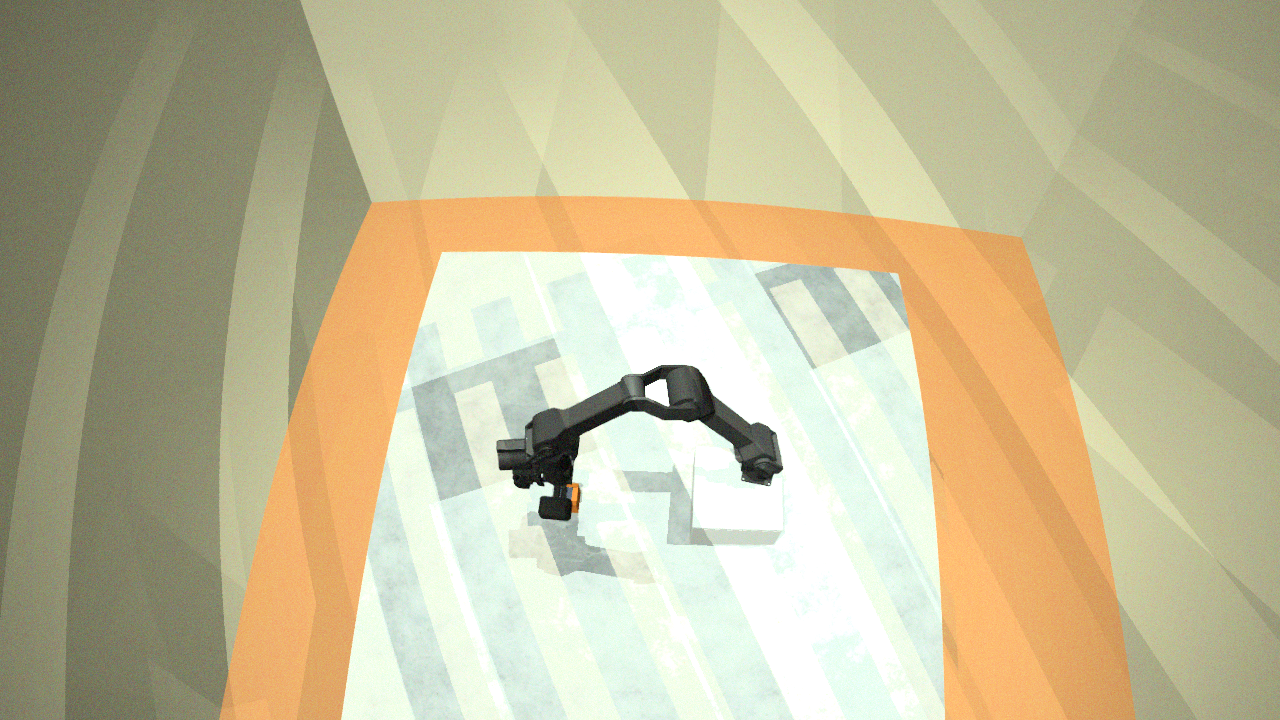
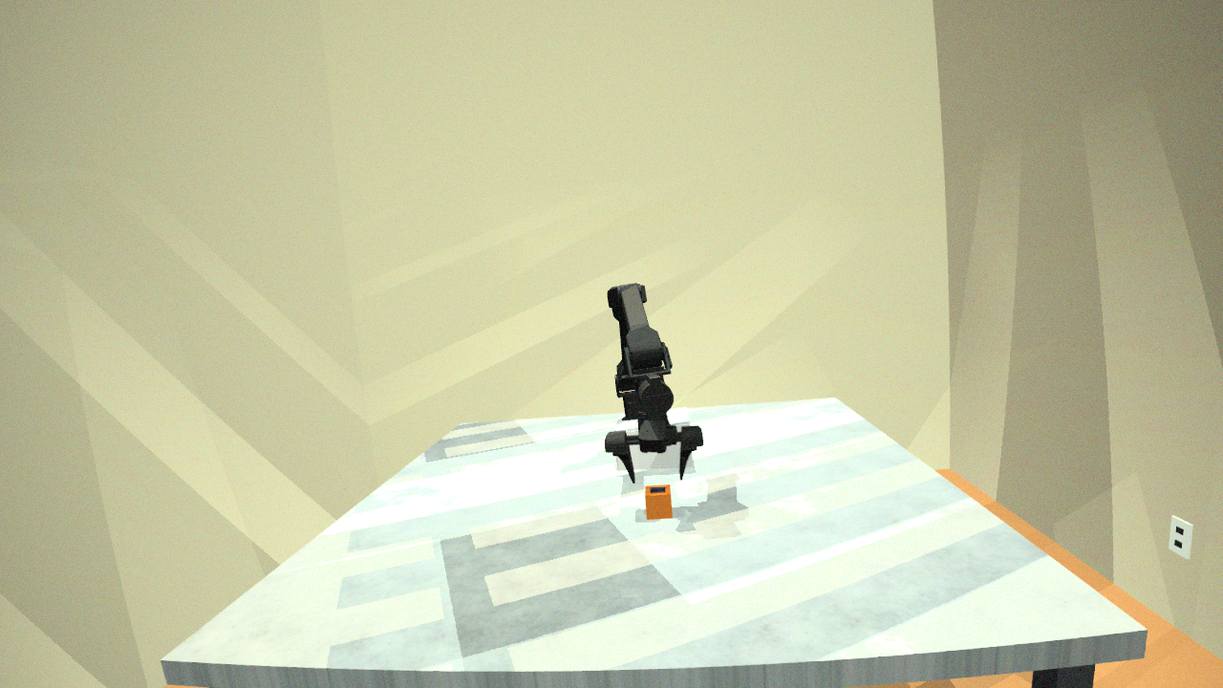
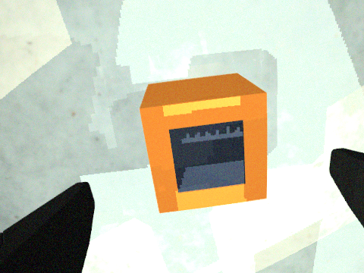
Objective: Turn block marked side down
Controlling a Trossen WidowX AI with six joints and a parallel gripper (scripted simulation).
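Now: gripper tip 30 mm above the orange block.
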